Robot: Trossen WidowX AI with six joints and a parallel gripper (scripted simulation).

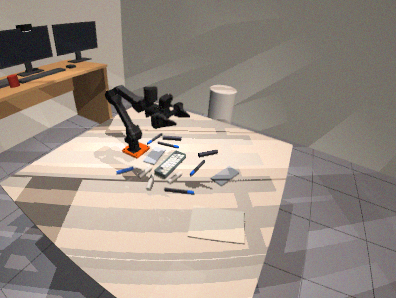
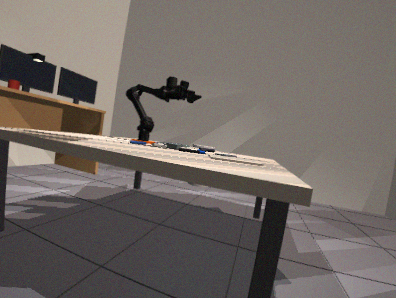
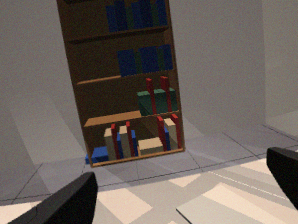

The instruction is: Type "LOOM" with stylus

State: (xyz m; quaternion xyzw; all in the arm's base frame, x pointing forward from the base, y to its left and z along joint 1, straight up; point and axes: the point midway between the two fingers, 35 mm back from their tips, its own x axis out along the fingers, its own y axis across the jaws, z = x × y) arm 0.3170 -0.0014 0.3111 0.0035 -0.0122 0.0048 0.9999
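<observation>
Now: gripper tip 240 mm past the blue stylus, 120 mm to the left of it and 320 mm above it. From my gripper tip the other things lie so: grey slab 170 mm ahead, 160 mm to the left, 320 mm below; then paper sheet 290 mm ahead, 130 mm to the right, 320 mm below.
</observation>
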